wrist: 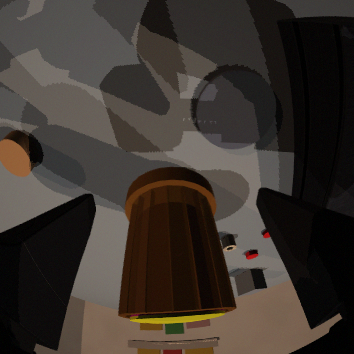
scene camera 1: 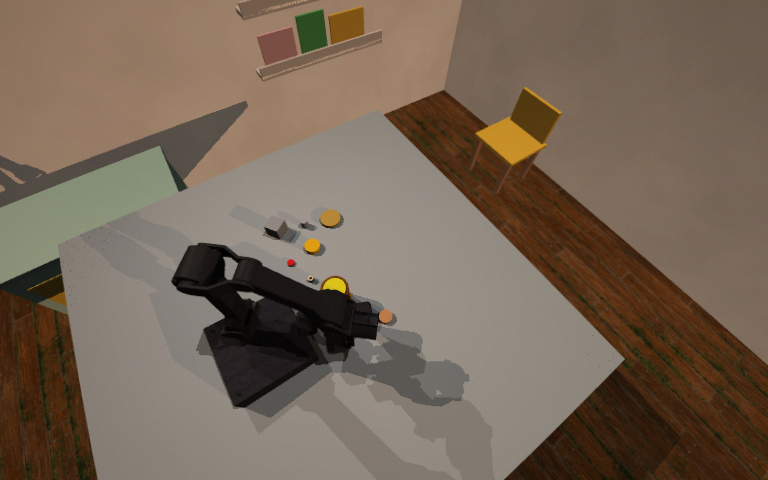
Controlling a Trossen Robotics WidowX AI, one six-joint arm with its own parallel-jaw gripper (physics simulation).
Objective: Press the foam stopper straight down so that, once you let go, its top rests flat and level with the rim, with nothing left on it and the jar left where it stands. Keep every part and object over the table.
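Note:
The brown ribbed jar (scene camera 1: 323, 281) (wrist: 175, 250) stands upright on the table beside the arm. Its yellow foam stopper (scene camera 1: 334, 284) (wrist: 185, 318) sits in the mouth; in the wrist view it shows edge-on as a thin yellow strip that appears to stick out slightly past the rim. Whether it is level all round cannot be told. My gripper (wrist: 177, 199) is open and empty; its fingers appear on either side of the jar in the wrist view, and contact cannot be confirmed. In the scene view the arm covers part of the jar's near side, and the fingertips are hard to make out.
An orange-brown cylinder (scene camera 1: 385, 316) (wrist: 15, 158) stands near the gripper. A small holed cylinder (scene camera 1: 310, 279) (wrist: 229, 246), red piece (scene camera 1: 290, 262), yellow disc (scene camera 1: 312, 245), gold disc (scene camera 1: 330, 218) and grey block (scene camera 1: 275, 226) (wrist: 251, 281) lie toward the wall. A dark round shape (wrist: 237, 107) shows near the arm's base.

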